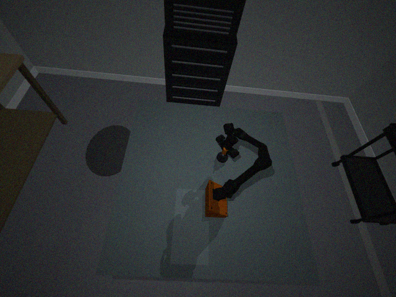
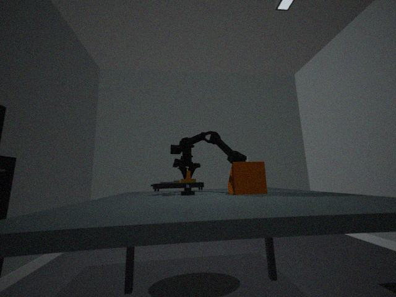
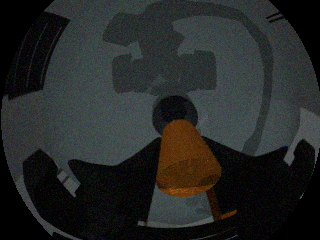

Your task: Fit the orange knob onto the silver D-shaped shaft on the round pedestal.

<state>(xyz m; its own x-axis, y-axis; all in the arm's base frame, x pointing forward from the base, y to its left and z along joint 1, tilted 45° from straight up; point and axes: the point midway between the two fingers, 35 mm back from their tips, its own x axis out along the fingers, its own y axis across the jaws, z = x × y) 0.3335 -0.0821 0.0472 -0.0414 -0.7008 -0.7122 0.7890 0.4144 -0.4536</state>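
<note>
The orange knob is 30 mm above my gripper tip. The rest, counted from my gripper tip: dark round pedestal: 60 mm below.
</note>
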